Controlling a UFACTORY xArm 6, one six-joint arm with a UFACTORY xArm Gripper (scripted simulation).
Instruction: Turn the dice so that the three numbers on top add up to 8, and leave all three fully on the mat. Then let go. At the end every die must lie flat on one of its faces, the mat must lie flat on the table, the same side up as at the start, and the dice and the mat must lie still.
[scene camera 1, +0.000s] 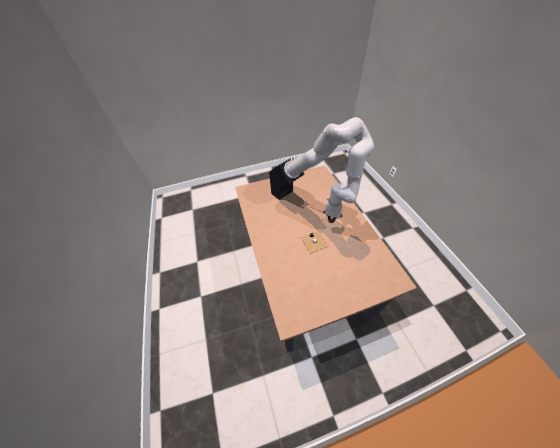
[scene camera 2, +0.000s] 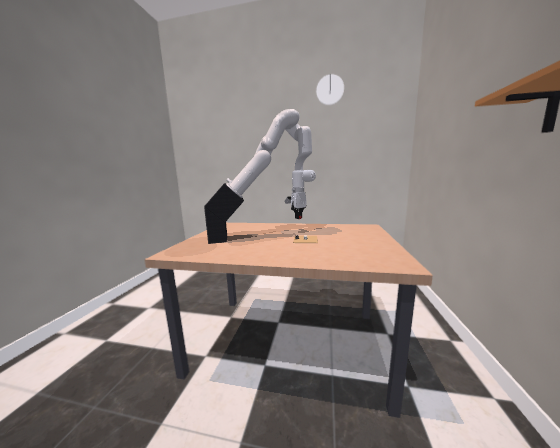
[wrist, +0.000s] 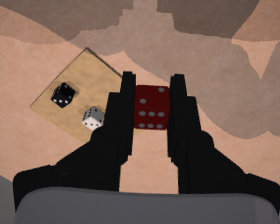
Observation:
The pictures show: my gripper, a tan mat and a red die.

